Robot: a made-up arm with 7 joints. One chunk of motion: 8 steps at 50 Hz.
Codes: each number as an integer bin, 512 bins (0 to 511) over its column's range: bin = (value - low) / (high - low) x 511, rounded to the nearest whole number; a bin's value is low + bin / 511 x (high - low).
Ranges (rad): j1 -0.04..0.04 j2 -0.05..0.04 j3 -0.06..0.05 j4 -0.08..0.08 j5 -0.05..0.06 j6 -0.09..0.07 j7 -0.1..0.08
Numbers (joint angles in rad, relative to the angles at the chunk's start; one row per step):
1: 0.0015 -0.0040 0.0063 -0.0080 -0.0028 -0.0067 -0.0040
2: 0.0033 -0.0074 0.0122 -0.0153 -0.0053 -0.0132 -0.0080
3: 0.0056 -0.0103 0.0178 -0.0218 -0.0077 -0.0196 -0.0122
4: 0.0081 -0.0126 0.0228 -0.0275 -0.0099 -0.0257 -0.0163
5: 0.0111 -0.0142 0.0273 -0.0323 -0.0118 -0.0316 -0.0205
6: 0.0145 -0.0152 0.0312 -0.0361 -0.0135 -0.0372 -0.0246
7: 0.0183 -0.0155 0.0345 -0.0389 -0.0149 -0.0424 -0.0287
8: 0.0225 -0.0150 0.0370 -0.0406 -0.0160 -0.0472 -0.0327
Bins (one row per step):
1: 265 261 308 230 219 266 273
2: 277 242 335 207 208 245 261
3: 291 225 361 186 197 225 249
4: 307 212 385 168 186 205 238
5: 326 203 406 152 177 187 226
6: 348 198 424 140 170 169 214
7: 372 196 439 131 163 152 202
8: 399 199 451 126 158 137 191

